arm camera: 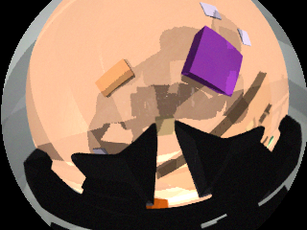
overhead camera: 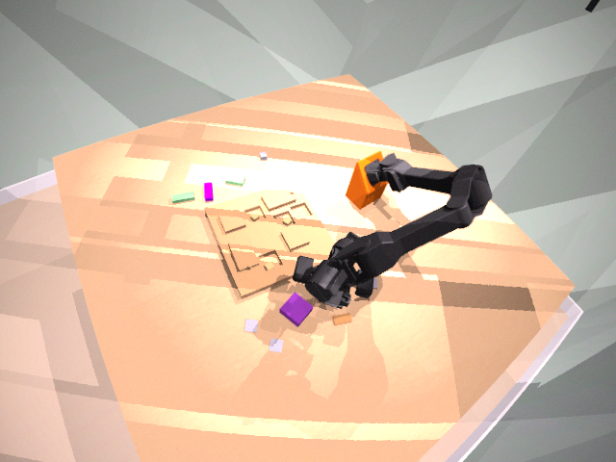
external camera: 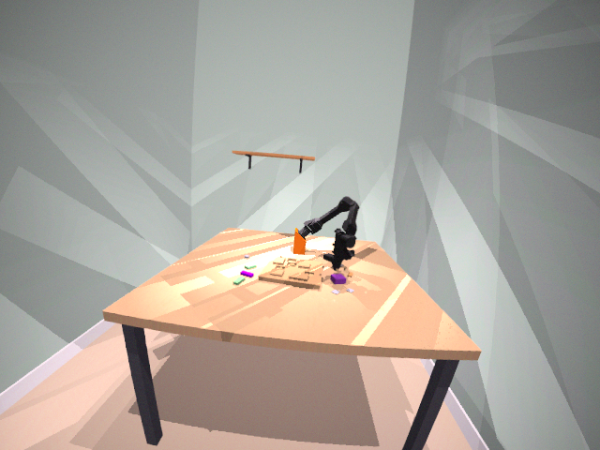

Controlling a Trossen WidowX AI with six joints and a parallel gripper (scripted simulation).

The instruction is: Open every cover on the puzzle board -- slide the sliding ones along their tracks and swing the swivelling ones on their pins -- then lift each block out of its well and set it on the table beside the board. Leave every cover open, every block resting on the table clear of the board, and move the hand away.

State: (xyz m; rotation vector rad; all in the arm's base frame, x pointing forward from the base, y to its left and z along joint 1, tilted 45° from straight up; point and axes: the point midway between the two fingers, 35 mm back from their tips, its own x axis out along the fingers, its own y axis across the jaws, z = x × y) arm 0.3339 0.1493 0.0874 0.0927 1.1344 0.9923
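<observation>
The tan puzzle board lies 250 mm to the right of my gripper tip and 10 mm ahead of it. Also, from my gripper tip: orange block: 80 mm to the left, 20 mm below, 20 mm ahead; purple block: 470 mm to the right, 70 mm ahead, 20 mm below; mint-green block: 490 mm to the right, 140 mm ahead, 20 mm below.
</observation>
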